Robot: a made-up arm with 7 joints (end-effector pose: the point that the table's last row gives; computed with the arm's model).
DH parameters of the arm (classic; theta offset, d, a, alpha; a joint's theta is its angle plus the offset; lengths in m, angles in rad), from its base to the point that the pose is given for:
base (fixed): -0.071 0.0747 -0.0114 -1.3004
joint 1: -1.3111 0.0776 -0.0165 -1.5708
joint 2: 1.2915 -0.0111 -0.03 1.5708
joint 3: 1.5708 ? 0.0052 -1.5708
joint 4: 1.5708 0 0.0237 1.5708
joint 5: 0 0.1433 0.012 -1.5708
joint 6: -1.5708 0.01 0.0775 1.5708
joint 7: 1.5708 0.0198 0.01 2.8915
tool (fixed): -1.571 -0.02 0 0
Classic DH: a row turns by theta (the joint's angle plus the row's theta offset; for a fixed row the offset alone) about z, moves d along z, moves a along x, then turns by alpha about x.
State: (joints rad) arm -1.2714 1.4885 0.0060 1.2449 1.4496 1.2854 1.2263
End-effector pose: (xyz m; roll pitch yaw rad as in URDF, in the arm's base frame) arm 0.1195 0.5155 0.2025 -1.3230 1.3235 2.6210
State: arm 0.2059 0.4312 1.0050 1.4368 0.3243 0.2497 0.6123
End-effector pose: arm -0.2111 0.3279 -0.2801 1.4572 -0.3185 -1.0308
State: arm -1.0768 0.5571 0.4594 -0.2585 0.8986 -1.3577 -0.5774
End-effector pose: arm 0.2138 0.1613 0.0721 0.4637 -0.1087 1.8742
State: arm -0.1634 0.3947 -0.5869 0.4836 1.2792 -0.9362 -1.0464
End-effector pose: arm 0.0418 0.0921 -0.2651 -3.1113 -0.7774 0.2924
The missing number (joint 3, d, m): -0.2595
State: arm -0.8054 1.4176 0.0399 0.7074 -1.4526 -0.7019 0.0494
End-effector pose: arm 0.1549 0.4621 0.1774 -2.1545 1.1194 -1.7725
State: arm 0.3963 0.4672 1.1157 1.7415 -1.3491 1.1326 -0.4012
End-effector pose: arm -0.2881 0.2090 -0.2699 -1.0625 -1.3362 -2.5278
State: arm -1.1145 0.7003 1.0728 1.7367 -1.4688 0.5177 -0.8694
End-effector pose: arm 0.3468 0.2902 -0.1893 -0.8610 0.1833 -2.4101
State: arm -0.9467 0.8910 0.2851 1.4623 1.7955 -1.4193 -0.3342
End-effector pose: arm 0.2380 0.3065 -0.1092 2.4011 -0.8684 1.6822
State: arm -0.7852 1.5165 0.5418 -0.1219 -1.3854 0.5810 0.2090
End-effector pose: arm 0.1701 0.3281 0.2913 3.0363 0.7556 3.1200
